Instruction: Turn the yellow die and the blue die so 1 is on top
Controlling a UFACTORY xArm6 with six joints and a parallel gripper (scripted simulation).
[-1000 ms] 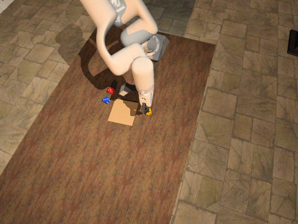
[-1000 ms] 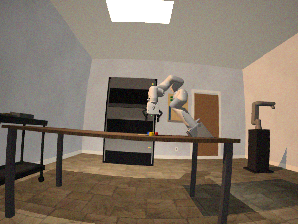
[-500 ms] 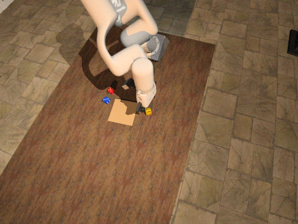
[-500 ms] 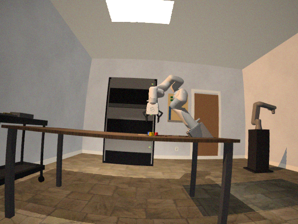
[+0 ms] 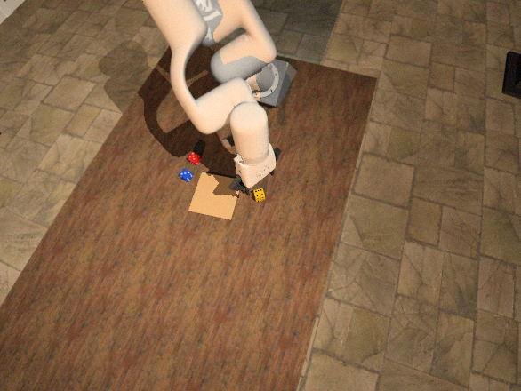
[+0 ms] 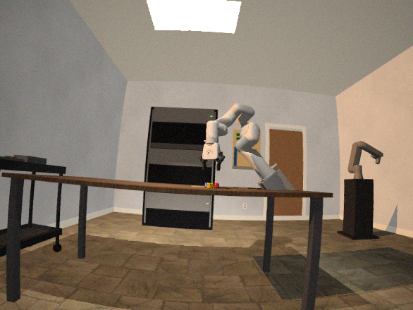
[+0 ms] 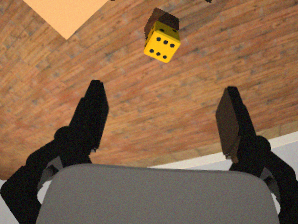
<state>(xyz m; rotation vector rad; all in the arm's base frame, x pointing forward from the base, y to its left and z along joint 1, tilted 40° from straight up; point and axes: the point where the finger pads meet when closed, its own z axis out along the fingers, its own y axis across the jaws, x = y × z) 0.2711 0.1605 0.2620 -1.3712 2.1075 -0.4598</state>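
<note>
The yellow die is 10 cm below my hand. Round my hand: red die 3 cm behind, 26 cm to the right, 10 cm below; then tan mat 6 cm ahead, 13 cm to the right, 11 cm below; then blue die 4 cm ahead, 25 cm to the right, 10 cm below.
</note>
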